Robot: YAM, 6 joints.
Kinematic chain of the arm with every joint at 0, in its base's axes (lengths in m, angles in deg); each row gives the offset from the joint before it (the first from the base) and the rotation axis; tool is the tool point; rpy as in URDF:
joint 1: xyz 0 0 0.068 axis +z
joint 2: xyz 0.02 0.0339 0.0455 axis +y
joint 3: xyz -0.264 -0.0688 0 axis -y
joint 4: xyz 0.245 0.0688 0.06 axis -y
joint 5: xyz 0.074 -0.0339 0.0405 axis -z
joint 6: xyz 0.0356 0 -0.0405 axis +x
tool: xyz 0 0 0 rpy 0 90 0
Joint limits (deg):
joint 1: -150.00..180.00
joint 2: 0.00..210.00
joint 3: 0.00..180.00
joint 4: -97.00..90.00
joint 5: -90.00..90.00
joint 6: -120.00..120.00
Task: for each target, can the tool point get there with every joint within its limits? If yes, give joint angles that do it. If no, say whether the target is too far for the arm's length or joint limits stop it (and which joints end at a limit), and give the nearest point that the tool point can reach.
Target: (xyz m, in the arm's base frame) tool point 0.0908 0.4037 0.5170
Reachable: yes | joints -102.75 31.97 133.04 60.43 0.95 70.04
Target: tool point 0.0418 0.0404 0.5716
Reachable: yes | joints 80.30 53.61 106.05 -42.18 75.23 -24.71
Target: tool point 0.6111 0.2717 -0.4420
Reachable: no: too far | nearest point 0.4601 0.2045 -0.2754 | short by 0.235 m
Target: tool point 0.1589 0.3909 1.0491
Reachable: no: too far | nearest point 0.1006 0.2474 0.6885 | short by 0.392 m
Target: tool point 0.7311 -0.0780 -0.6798
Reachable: no: too far | nearest point 0.4605 -0.0491 -0.3099 | short by 0.459 m
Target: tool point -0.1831 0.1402 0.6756
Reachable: yes | joints 149.84 98.94 142.61 26.53 55.15 31.88
